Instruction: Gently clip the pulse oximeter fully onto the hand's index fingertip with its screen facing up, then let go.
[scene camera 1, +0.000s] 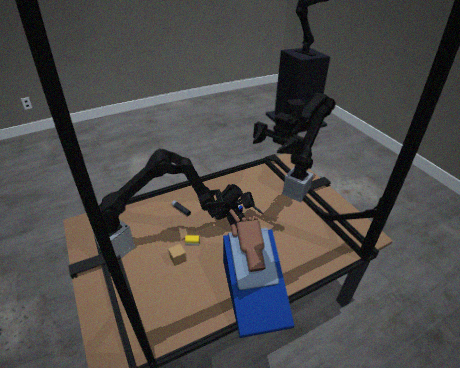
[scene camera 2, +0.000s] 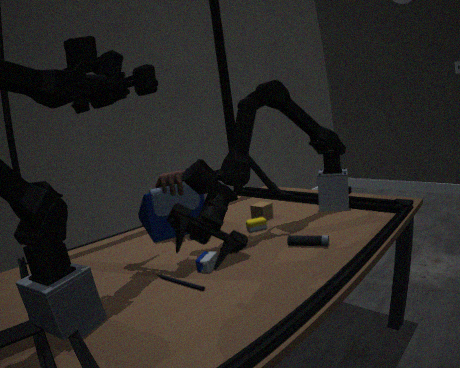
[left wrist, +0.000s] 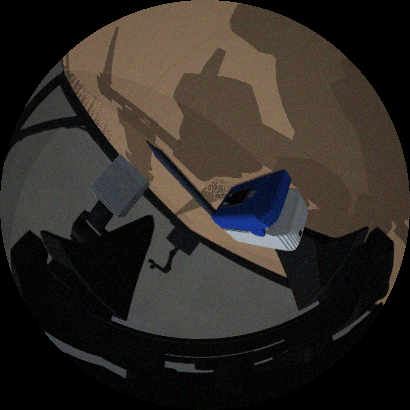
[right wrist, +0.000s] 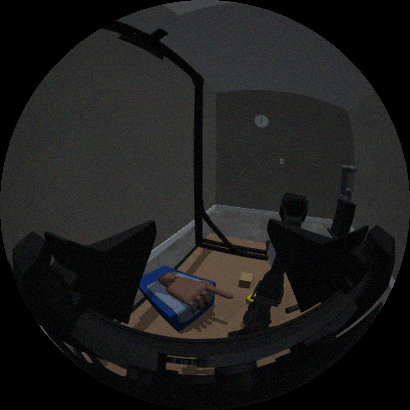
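Pixels of known places: left gripper, between the fingertips: (scene camera 1: 242, 205) (scene camera 2: 196, 260) (left wrist: 212, 221) (right wrist: 256, 360); right gripper, between the fingertips: (scene camera 1: 265, 147) (right wrist: 213, 226); left arm's base, origin of its link: (scene camera 1: 110, 228) (scene camera 2: 332, 171); right arm's base, origin of its link: (scene camera 1: 299, 174) (scene camera 2: 52, 274) (left wrist: 107, 204).
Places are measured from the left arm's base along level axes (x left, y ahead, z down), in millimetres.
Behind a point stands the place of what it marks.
Note:
The blue and white pulse oximeter (scene camera 1: 240, 207) @[x -274, y 465, z 88 mm] (scene camera 2: 206, 261) @[x -251, y 477, z 90 mm] (left wrist: 260, 210) @[x -280, y 430, z 91 mm] rests tilted on the table; its dark screen shows in the left wrist view. My left gripper (scene camera 2: 198, 259) @[x -274, y 480, z 89 mm] (left wrist: 212, 221) @[x -274, y 480, z 89 mm] is open, low around the oximeter, which is close to one finger and not gripped; whether they touch is unclear. The brown hand (scene camera 1: 250, 237) @[x -468, y 232, z -56 mm] (scene camera 2: 171, 181) @[x -416, y 303, z -56 mm] (right wrist: 190, 290) @[x -443, y 271, z -74 mm] lies on a raised support, its index finger (right wrist: 222, 293) stretched out, bare at the tip. My right gripper (scene camera 1: 271, 142) @[x -408, y 387, z -313 mm] (right wrist: 213, 226) @[x -408, y 387, z -313 mm] is open and empty, high above the table.
The hand's blue support (scene camera 1: 262, 312) @[x -617, y 88, z 75 mm] (scene camera 2: 160, 230) @[x -477, y 316, z 85 mm] carries a pale pad (scene camera 1: 272, 277) @[x -588, y 190, z 24 mm]. A dark pen (scene camera 2: 181, 282) @[x -284, y 538, z 112 mm] (left wrist: 180, 176) @[x -312, y 523, z 114 mm] lies near the oximeter. A yellow block (scene camera 1: 192, 239) @[x -227, y 198, z 87 mm] (scene camera 2: 256, 224) @[x -214, y 221, z 97 mm], a wooden block (scene camera 1: 177, 254) @[x -242, y 98, z 69 mm] (scene camera 2: 261, 210) @[x -219, y 142, z 81 mm] and a dark cylinder (scene camera 1: 181, 208) @[x -64, y 312, z 97 mm] (scene camera 2: 307, 241) @[x -55, y 332, z 103 mm] lie nearer the left arm's base.

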